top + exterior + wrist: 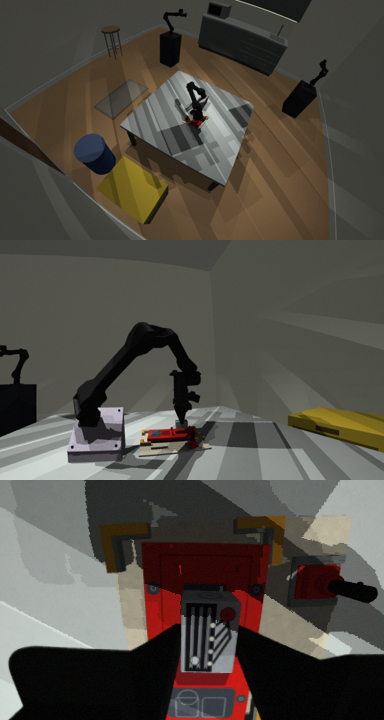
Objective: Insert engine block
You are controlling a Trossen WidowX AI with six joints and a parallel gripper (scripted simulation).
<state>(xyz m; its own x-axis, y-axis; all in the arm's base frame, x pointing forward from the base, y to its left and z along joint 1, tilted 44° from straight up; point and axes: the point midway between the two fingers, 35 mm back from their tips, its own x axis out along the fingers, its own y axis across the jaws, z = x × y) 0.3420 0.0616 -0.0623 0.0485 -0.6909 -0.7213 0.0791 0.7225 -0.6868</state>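
Now: gripper tip 1 cm above the engine block. Round my gripper tip: grey holder: 2 cm ahead, 11 cm to the right, 3 cm below.
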